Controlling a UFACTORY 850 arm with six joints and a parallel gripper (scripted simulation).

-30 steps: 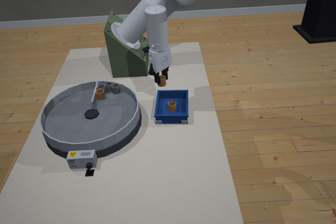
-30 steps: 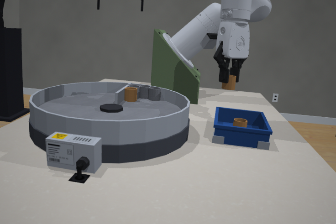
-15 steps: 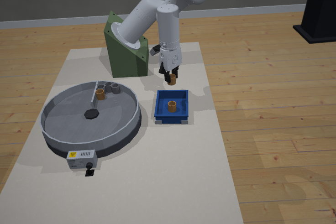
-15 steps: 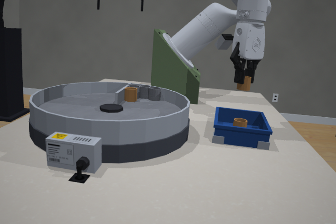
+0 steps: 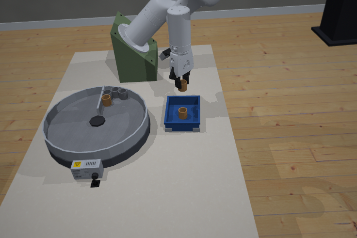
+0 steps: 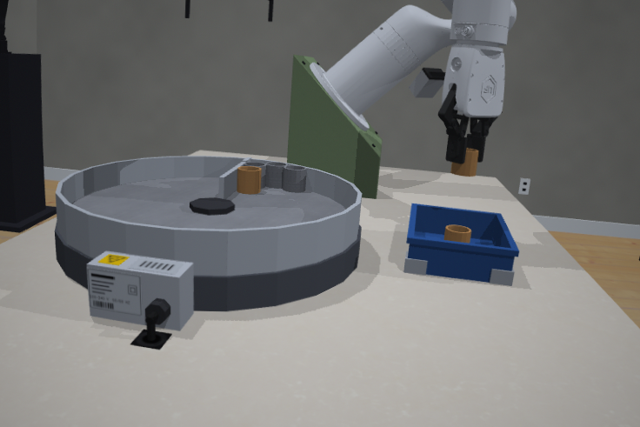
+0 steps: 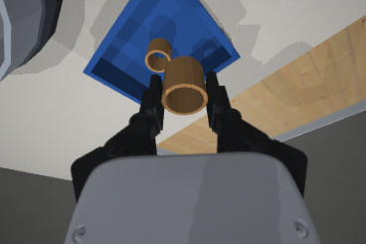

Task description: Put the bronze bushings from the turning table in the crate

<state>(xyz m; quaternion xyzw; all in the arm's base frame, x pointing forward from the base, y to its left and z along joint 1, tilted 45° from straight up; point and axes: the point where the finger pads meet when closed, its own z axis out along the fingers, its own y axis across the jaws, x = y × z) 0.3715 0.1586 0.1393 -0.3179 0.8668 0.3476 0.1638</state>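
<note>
Now: the blue crate 13 cm below my hand, 5 cm ahead of it and 1 cm to the right of it. From my hand the other things lie so: grey turning table (37 cm to the right, 10 cm below, 9 cm ahead).
</note>
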